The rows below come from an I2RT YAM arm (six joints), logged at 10 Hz.
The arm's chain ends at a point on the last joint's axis. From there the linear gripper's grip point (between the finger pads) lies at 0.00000 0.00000 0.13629 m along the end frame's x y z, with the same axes.
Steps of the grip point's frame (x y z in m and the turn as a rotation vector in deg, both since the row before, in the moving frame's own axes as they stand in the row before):
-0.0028, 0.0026, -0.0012, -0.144, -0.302, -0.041
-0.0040, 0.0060, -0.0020, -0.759, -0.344, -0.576
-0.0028, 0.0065, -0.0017, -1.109, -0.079, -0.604
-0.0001, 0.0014, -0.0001, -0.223, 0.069, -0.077
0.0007, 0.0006, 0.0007, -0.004, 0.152, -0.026
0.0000, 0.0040, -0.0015, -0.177, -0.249, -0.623
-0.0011, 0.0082, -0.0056, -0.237, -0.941, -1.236
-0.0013, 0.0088, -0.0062, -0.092, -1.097, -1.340
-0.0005, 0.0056, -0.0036, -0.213, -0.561, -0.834
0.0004, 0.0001, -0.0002, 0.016, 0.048, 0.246
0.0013, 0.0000, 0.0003, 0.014, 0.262, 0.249
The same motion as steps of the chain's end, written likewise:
-0.0021, 0.0023, -0.0012, -0.144, -0.302, -0.041
-0.0032, 0.0042, -0.0020, -0.759, -0.344, -0.576
-0.0026, 0.0039, -0.0017, -1.109, -0.079, -0.604
-0.0003, 0.0009, -0.0001, -0.223, 0.069, -0.077
0.0003, 0.0006, 0.0007, -0.004, 0.152, -0.026
0.0006, 0.0036, -0.0015, -0.177, -0.249, -0.623
0.0011, 0.0076, -0.0056, -0.237, -0.941, -1.236
0.0013, 0.0086, -0.0062, -0.092, -1.097, -1.340
0.0008, 0.0051, -0.0036, -0.213, -0.561, -0.834
0.0003, 0.0001, -0.0002, 0.016, 0.048, 0.246
0.0007, 0.0000, 0.0003, 0.014, 0.262, 0.249

